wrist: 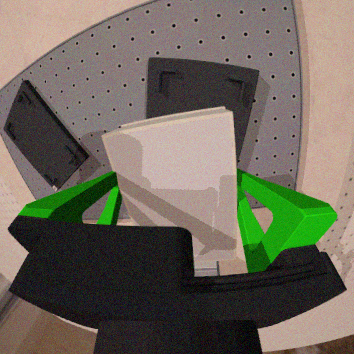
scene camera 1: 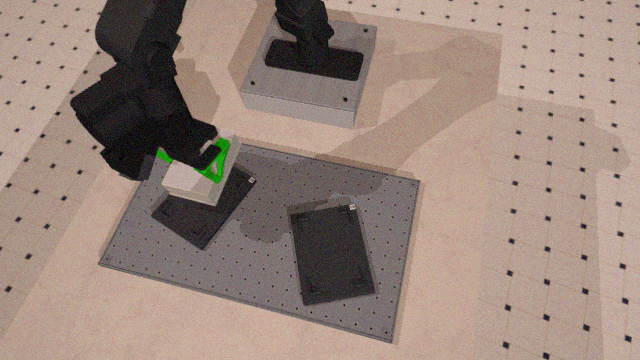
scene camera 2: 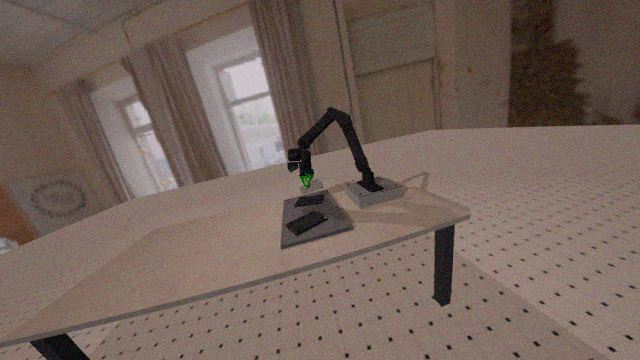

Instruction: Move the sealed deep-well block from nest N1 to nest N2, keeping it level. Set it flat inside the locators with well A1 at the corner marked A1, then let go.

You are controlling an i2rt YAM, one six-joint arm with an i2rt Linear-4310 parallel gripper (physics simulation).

Labels:
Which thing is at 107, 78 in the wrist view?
A grey perforated plate.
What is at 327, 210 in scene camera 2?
A grey perforated plate.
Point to a deep-well block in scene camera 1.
181, 180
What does my gripper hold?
A deep-well block.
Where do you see a deep-well block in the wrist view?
At 179, 169

